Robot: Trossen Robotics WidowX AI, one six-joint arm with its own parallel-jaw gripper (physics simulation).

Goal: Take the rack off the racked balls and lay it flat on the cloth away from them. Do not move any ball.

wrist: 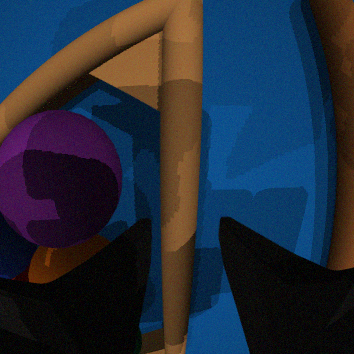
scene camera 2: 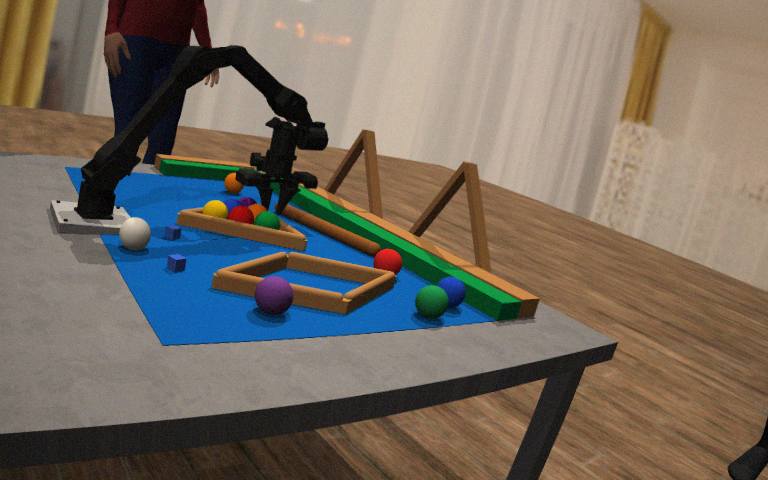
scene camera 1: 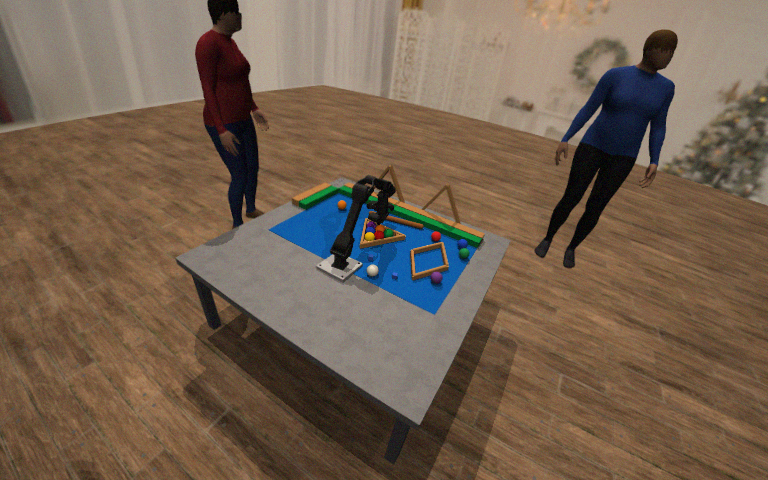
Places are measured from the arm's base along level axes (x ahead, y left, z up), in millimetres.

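Where they show: gripper, fingertip midpoint: (wrist: 185,226) (scene camera 1: 380,224); arm's base, link origin: (scene camera 2: 93,214) (scene camera 1: 340,264).
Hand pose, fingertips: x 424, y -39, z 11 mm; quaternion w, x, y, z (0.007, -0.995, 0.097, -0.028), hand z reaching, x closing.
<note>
Each offset is from my fingertips to the top centre of the thing. Level surfaces: height alone.
The triangular wooden rack @[57 mm back, 13 mm left, 5 mm up] (scene camera 1: 385,242) (scene camera 2: 237,229) (wrist: 180,125) lies flat on the blue cloth @[25 mm down] (scene camera 1: 305,220) (scene camera 2: 209,322) around several balls. They include yellow @[157 mm back, 0 mm left, 31 mm up] (scene camera 1: 369,236) (scene camera 2: 215,210), red @[115 mm back, 39 mm right, 31 mm up] (scene camera 2: 240,215), green @[73 mm back, 77 mm right, 31 mm up] (scene camera 1: 389,232) (scene camera 2: 267,219), orange @[61 mm back, 21 mm right, 31 mm up] (scene camera 2: 257,211) and purple @[48 mm back, 34 mm left, 31 mm up] (scene camera 1: 370,224) (wrist: 75,165) balls. My gripper (scene camera 1: 376,219) (scene camera 2: 272,210) (wrist: 185,226) is partly open and points down at the rack's far side bar. In the wrist view the bar runs between the two fingertips with a gap on each side. The left finger hides part of the orange ball. Whether the fingertips reach below the bar's top is unclear.
A brown rod @[118 mm ahead, 57 mm right, 3 mm up] (scene camera 1: 407,221) (scene camera 2: 334,229) (wrist: 345,150) lies beyond the rack, before the green cushion (scene camera 2: 362,219). A four-sided wooden frame @[167 mm back, 339 mm right, 4 mm up] (scene camera 1: 430,272) (scene camera 2: 237,283) lies right, near purple @[308 mm back, 407 mm right, 31 mm up] (scene camera 1: 436,277) and red @[43 mm ahead, 325 mm right, 31 mm up] (scene camera 2: 387,261) balls. A white ball @[403 mm back, 120 mm right, 31 mm up] (scene camera 1: 372,270) (scene camera 2: 134,233) stands near the base.
</note>
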